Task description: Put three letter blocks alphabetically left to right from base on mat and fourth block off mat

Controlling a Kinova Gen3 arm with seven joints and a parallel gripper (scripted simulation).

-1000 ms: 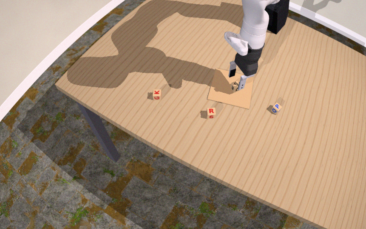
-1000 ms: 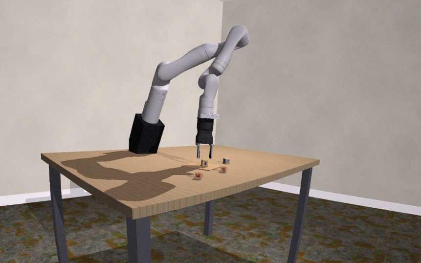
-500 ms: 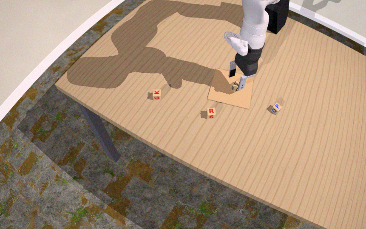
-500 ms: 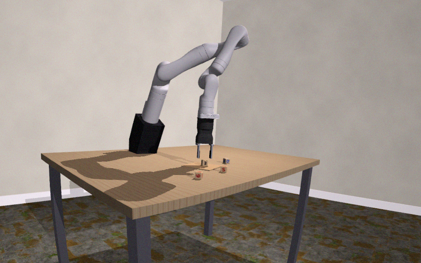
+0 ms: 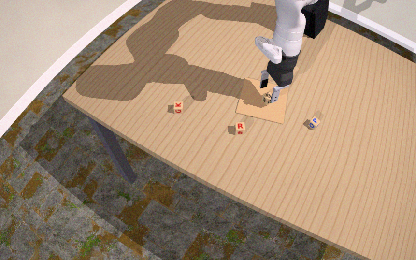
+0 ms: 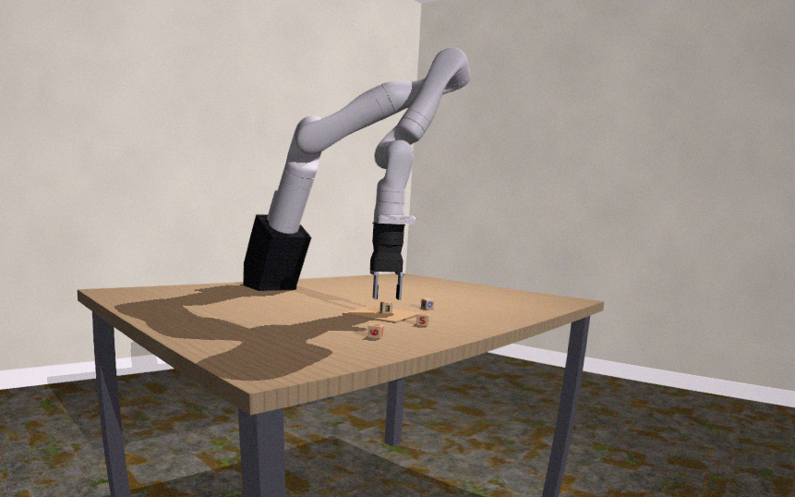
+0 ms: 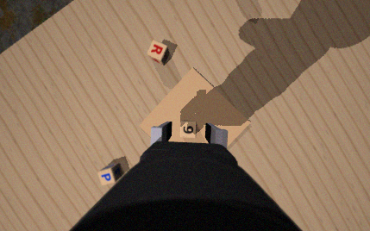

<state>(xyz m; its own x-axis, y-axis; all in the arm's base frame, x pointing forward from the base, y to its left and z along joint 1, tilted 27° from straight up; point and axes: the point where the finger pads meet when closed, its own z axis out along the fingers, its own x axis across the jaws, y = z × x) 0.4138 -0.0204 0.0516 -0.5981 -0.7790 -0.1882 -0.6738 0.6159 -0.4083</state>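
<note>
Right now my hand is 4 cm above the block. Also, from my hand: tan mat (1 cm to the right, 5 cm below).
</note>
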